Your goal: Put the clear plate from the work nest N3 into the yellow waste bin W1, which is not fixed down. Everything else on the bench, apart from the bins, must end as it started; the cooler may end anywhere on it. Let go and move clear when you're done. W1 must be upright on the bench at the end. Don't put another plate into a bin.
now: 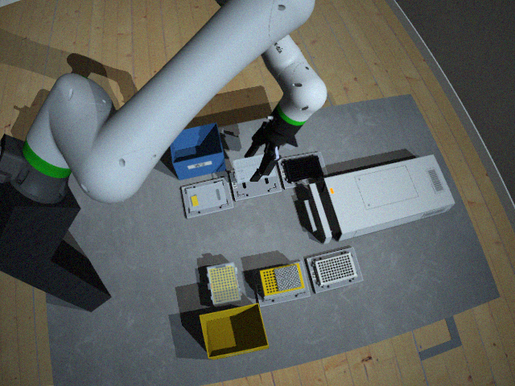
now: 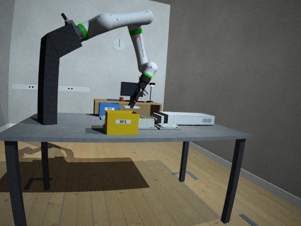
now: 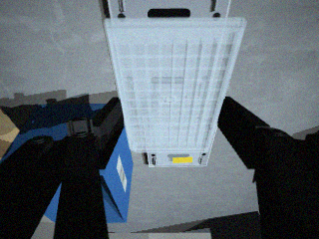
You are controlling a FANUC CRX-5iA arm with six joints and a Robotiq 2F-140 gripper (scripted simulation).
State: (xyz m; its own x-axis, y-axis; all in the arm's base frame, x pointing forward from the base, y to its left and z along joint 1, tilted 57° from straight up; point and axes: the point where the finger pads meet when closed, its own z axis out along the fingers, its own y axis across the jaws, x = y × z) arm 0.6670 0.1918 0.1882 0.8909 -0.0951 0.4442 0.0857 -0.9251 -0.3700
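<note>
Right now the yellow bin is 53 cm to the right of my hand, 10 cm behind it and 9 cm below it. From my hand the other things lie so: clear plate (2 cm below); then N3 label (11 cm below, 7 cm behind, 1 cm to the right); then black plate (17 cm ahead, 11 cm below, 3 cm to the left).
</note>
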